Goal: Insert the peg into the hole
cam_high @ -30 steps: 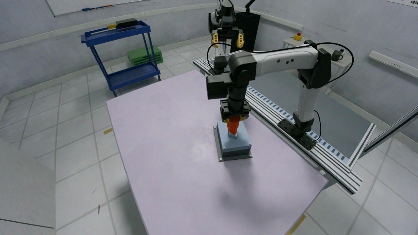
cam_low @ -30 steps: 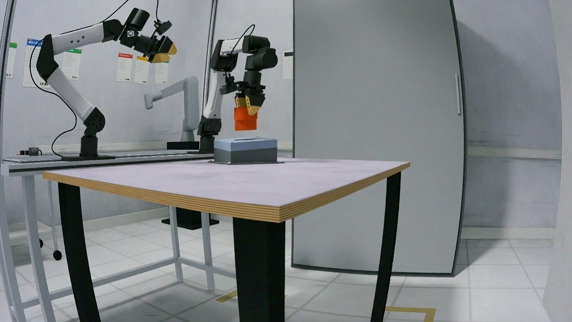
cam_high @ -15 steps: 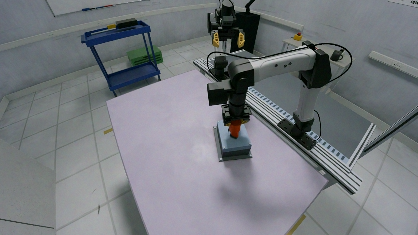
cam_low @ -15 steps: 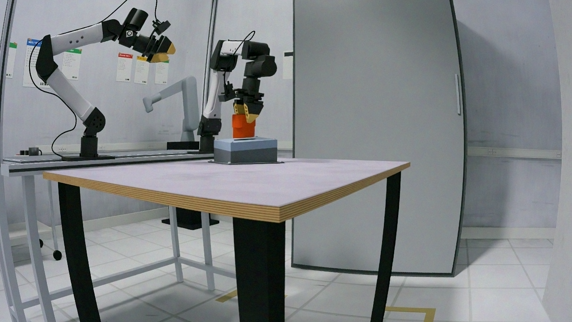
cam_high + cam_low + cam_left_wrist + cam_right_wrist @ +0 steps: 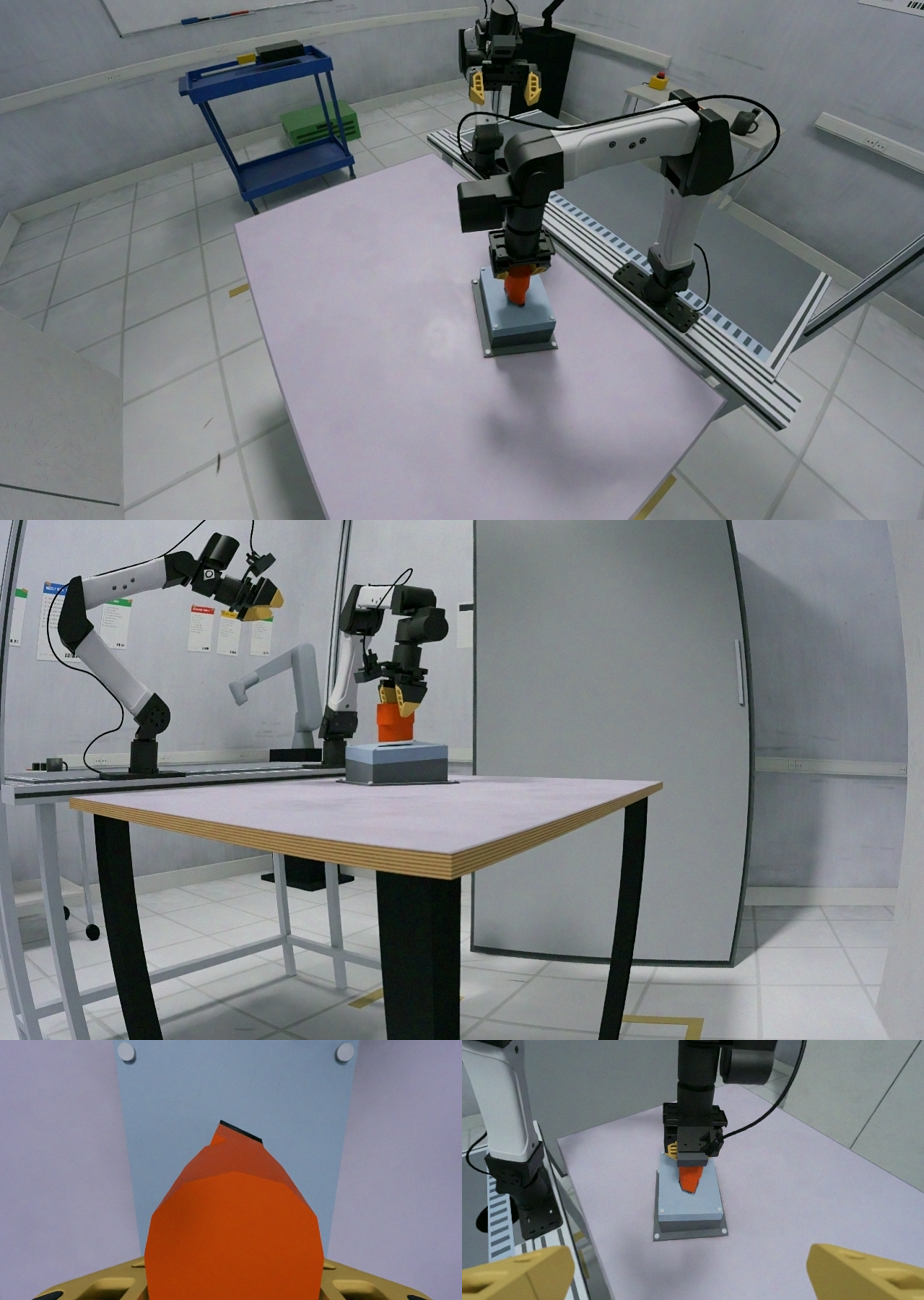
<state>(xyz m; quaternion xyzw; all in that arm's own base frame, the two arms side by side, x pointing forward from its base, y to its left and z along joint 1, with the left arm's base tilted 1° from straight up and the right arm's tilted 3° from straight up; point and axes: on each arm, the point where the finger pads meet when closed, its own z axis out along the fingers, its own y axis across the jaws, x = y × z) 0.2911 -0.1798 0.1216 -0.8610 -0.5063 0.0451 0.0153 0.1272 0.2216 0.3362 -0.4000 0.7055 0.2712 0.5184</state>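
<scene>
My left gripper is now 80 mm above the blue-grey plate and 10 mm past it. The rest, counted from my left hand: bolted flange: 100 mm below, 10 mm behind; orange peg: 20 mm below.
</scene>
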